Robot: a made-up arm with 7 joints.
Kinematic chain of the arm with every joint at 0, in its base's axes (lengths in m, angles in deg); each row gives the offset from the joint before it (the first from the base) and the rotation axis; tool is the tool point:
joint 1: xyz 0 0 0 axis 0 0.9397 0.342
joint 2: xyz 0 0 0 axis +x
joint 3: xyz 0 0 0 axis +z
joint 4: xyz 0.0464 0 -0.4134 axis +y
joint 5: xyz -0.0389 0 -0.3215 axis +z
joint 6: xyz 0 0 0 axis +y
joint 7: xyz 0 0 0 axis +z
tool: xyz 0 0 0
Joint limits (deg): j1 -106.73..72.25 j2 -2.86..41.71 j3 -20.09..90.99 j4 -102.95..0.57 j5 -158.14..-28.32 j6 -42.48..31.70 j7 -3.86..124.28
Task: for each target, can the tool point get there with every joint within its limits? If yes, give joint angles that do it. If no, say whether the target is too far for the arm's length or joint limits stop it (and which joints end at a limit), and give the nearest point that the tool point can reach.
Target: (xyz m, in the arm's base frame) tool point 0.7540 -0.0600 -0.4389
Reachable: no: too far | nearest point 0.6379 -0.0508 -0.3713 | short by 0.135 m
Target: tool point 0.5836 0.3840 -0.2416
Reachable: yes | joints -53.19 35.15 55.19 -18.22 -89.34 -35.60 33.68
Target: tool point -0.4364 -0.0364 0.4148
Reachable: no: joint limits stop it (at a limit: joint 1, joint 2, joint 3, joint 4) | nearest point -0.4711 0.2298 -0.0697 | short by 0.554 m
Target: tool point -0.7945 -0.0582 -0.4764
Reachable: no: too far | nearest point -0.6333 -0.0464 -0.3797 | short by 0.188 m
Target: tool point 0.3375 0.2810 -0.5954
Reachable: yes | joints -20.98 22.63 18.36 -13.70 -56.71 -3.28 79.48
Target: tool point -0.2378 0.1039 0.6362
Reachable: no: joint limits stop it (at a limit: joint 1, joint 2, joint 4) | nearest point 0.1830 0.1454 0.4743 | short by 0.453 m
